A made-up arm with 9 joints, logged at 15 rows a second.
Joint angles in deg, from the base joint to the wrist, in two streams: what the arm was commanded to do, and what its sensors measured. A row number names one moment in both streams.
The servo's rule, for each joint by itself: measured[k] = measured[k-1] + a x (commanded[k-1-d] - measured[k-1]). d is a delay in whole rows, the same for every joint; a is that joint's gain. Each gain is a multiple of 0.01, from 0.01 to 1. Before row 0 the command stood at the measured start. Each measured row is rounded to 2 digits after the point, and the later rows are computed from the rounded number. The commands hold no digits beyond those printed.
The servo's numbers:
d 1
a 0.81 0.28 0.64 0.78 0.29 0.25 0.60 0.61 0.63
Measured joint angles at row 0:
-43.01 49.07 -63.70 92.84 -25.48 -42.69 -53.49 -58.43 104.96
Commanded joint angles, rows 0 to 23:
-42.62 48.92 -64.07 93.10 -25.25 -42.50 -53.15 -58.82 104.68
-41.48 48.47 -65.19 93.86 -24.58 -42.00 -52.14 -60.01 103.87
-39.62 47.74 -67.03 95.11 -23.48 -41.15 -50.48 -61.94 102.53
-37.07 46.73 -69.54 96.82 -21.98 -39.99 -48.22 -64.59 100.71
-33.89 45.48 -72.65 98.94 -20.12 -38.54 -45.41 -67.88 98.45
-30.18 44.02 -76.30 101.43 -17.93 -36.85 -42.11 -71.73 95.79
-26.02 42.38 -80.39 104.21 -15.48 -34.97 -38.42 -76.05 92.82
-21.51 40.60 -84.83 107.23 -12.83 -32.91 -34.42 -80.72 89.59
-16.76 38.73 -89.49 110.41 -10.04 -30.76 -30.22 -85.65 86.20
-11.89 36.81 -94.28 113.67 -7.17 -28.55 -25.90 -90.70 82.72
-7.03 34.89 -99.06 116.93 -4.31 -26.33 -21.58 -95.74 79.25
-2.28 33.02 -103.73 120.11 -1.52 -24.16 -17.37 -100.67 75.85
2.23 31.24 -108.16 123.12 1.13 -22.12 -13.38 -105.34 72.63
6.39 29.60 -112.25 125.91 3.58 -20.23 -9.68 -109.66 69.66
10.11 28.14 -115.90 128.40 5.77 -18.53 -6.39 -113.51 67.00
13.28 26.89 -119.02 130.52 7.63 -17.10 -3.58 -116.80 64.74
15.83 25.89 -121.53 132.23 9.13 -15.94 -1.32 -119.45 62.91
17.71 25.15 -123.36 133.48 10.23 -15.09 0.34 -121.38 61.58
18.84 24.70 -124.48 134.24 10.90 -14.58 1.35 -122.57 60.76
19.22 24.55 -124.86 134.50 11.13 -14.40 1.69 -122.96 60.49
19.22 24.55 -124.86 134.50 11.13 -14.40 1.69 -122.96 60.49
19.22 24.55 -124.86 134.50 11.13 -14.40 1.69 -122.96 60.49
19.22 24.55 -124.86 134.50 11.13 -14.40 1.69 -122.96 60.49
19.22 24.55 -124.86 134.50 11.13 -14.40 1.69 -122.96 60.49
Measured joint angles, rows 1 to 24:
-43.01 49.07 -63.70 92.84 -25.48 -42.69 -53.49 -58.43 104.96
-42.69 49.03 -63.94 93.04 -25.41 -42.64 -53.29 -58.67 104.78
-41.71 48.87 -64.74 93.68 -25.17 -42.48 -52.60 -59.49 104.21
-40.02 48.55 -66.21 94.80 -24.68 -42.15 -51.33 -60.98 103.15
-37.63 48.04 -68.34 96.38 -23.90 -41.61 -49.46 -63.18 101.61
-34.60 47.32 -71.10 98.38 -22.80 -40.84 -47.03 -66.05 99.62
-31.02 46.40 -74.43 100.76 -21.39 -39.84 -44.08 -69.51 97.21
-26.97 45.27 -78.24 103.45 -19.68 -38.62 -40.68 -73.50 94.44
-22.55 43.96 -82.46 106.40 -17.69 -37.19 -36.92 -77.90 91.38
-17.86 42.50 -86.96 109.53 -15.47 -35.58 -32.90 -82.63 88.12
-13.02 40.91 -91.64 112.76 -13.06 -33.82 -28.70 -87.55 84.72
-8.17 39.22 -96.39 116.01 -10.52 -31.95 -24.43 -92.55 81.27
-3.40 37.48 -101.09 119.21 -7.91 -30.00 -20.19 -97.50 77.86
1.16 35.73 -105.61 122.26 -5.29 -28.03 -16.10 -102.28 74.57
5.40 34.01 -109.86 125.11 -2.72 -26.08 -12.25 -106.78 71.48
9.22 32.37 -113.73 127.68 -0.26 -24.19 -8.73 -110.89 68.66
12.51 30.84 -117.12 129.90 2.03 -22.42 -5.64 -114.50 66.19
15.20 29.45 -119.94 131.72 4.09 -20.80 -3.05 -117.52 64.12
17.23 28.25 -122.13 133.09 5.87 -19.37 -1.02 -119.87 62.52
18.53 27.26 -123.63 133.99 7.33 -18.17 0.40 -121.52 61.41
19.09 26.50 -124.42 134.39 8.43 -17.23 1.17 -122.40 60.83
19.20 25.95 -124.70 134.48 9.21 -16.52 1.48 -122.74 60.62
19.22 25.56 -124.80 134.50 9.77 -15.99 1.61 -122.87 60.54
19.22 25.28 -124.84 134.50 10.16 -15.59 1.66 -122.92 60.51

